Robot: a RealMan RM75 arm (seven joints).
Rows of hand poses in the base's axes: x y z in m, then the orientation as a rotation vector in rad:
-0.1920, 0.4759, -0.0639, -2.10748, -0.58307, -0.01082
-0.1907, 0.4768, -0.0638, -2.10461, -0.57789, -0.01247
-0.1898, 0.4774, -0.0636, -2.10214, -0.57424, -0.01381
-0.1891, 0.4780, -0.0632, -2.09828, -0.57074, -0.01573
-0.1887, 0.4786, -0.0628, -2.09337, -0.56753, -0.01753
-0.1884, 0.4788, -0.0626, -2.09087, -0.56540, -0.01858
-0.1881, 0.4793, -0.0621, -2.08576, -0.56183, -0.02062
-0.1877, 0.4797, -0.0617, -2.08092, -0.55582, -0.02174
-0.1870, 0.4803, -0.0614, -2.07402, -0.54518, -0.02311
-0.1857, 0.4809, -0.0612, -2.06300, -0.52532, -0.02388
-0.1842, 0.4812, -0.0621, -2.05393, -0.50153, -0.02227
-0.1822, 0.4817, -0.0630, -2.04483, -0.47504, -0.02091
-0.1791, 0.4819, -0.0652, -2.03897, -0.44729, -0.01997
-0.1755, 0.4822, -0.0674, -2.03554, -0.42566, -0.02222
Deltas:
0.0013, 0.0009, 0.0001, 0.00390, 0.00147, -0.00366
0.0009, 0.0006, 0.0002, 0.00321, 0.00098, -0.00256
0.0007, 0.0006, 0.0004, 0.00462, 0.00073, -0.00241
0.0004, 0.0006, 0.0004, 0.00555, 0.00084, -0.00196
0.0003, 0.0002, 0.0002, 0.00293, 0.00055, -0.00140
0.0003, 0.0005, 0.0005, 0.00584, 0.00086, -0.00227
0.0004, 0.0004, 0.0004, 0.00581, 0.00250, -0.00367
0.0007, 0.0006, 0.0003, 0.00856, 0.00461, -0.00660
0.0013, 0.0006, 0.0002, 0.01381, 0.00959, -0.01204
0.0015, 0.0003, -0.0009, 0.01201, 0.01272, -0.01426
0.0020, 0.0005, -0.0009, 0.01232, 0.01375, -0.01632
0.0031, 0.0002, -0.0022, 0.00924, 0.01363, -0.01800
0.0036, 0.0003, -0.0022, 0.00640, 0.00841, -0.01551

